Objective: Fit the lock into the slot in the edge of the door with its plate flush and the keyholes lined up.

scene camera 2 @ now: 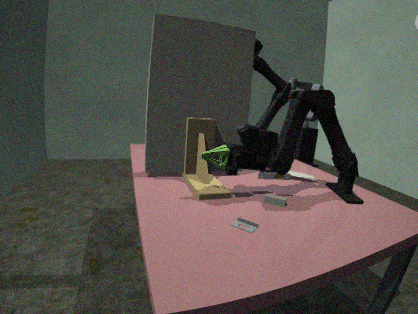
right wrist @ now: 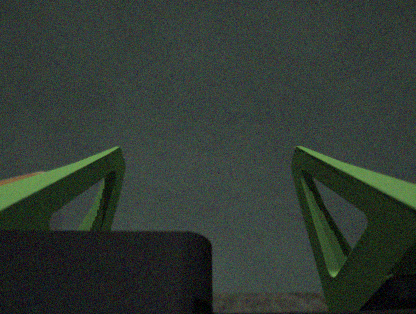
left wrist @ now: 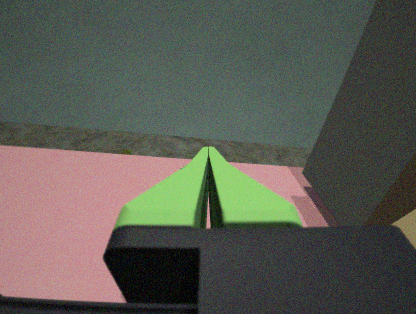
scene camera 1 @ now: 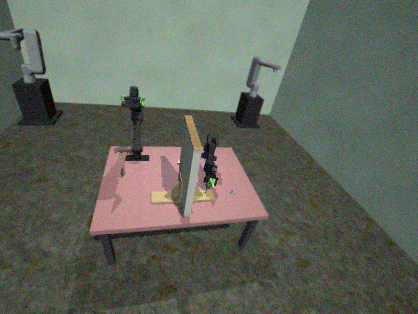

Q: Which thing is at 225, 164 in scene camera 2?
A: My left gripper.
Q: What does my left gripper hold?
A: Nothing.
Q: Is my right gripper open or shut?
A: Open.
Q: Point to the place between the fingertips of my right gripper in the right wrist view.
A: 208, 156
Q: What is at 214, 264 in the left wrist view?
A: My left gripper.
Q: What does my right gripper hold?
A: Nothing.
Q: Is my left gripper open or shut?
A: Shut.
